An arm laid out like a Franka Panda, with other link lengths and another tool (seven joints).
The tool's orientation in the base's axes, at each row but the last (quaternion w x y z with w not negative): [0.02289 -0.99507 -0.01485 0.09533]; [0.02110 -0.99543 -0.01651 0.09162]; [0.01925 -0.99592 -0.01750 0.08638]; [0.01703 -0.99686 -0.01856 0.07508]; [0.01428 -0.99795 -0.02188 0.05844]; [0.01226 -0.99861 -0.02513 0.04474]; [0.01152 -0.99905 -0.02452 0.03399]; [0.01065 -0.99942 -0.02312 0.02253]
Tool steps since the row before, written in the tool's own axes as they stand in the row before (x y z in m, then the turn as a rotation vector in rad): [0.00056 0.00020 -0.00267 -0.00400 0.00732 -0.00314]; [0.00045 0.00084 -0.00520 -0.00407 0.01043 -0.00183]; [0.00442 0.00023 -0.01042 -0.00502 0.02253 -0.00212]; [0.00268 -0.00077 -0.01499 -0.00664 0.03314 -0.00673]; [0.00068 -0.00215 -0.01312 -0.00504 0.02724 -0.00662]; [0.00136 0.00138 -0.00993 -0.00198 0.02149 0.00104]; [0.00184 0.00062 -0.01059 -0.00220 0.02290 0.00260]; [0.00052 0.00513 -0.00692 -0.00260 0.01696 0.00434]
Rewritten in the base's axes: [0.00106 -0.00029 0.00250 -0.00314 -0.00758 0.00348]; [0.00142 -0.00102 0.00499 -0.00336 -0.01064 0.00207]; [0.00616 -0.00043 0.00949 -0.00387 -0.02277 0.00202]; [0.00487 0.00041 0.01444 -0.00441 -0.03357 0.00642]; [0.00212 0.00184 0.01301 -0.00308 -0.02760 0.00631]; [0.00231 -0.00153 0.00973 -0.00101 -0.02153 -0.00143]; [0.00259 -0.00075 0.01042 -0.00127 -0.02292 -0.00301]; [0.00107 -0.00524 0.00677 -0.00202 -0.01697 -0.00460]
